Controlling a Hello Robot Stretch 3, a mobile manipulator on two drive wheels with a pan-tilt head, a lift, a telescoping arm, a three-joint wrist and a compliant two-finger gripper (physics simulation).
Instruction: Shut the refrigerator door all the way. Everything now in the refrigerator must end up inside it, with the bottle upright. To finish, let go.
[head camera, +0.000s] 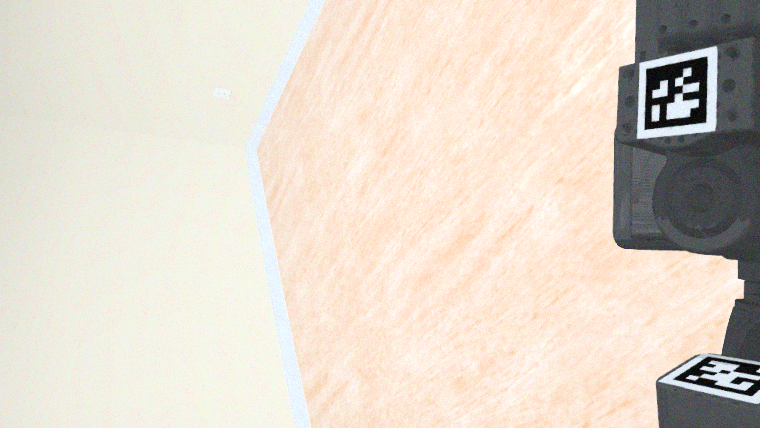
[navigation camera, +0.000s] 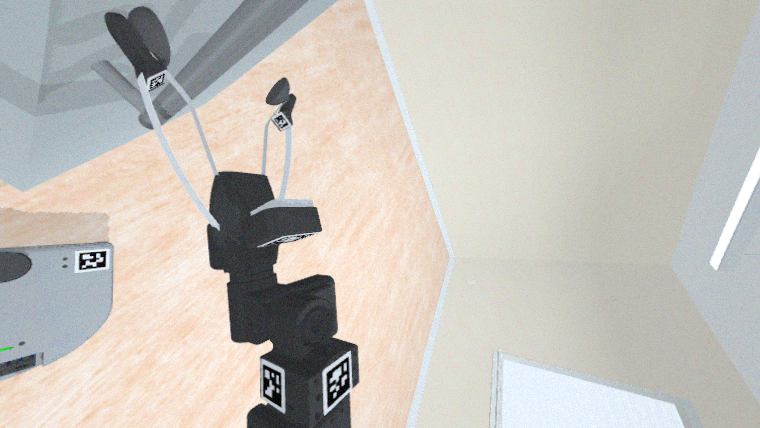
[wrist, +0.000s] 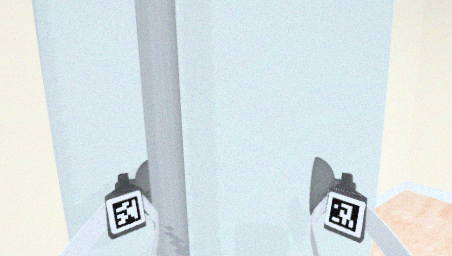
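My gripper (navigation camera: 226, 52), visible also at (wrist: 235, 177). Refrigerator door (navigation camera: 77, 97), visible also at (wrist: 230, 110). Window (navigation camera: 519, 385).
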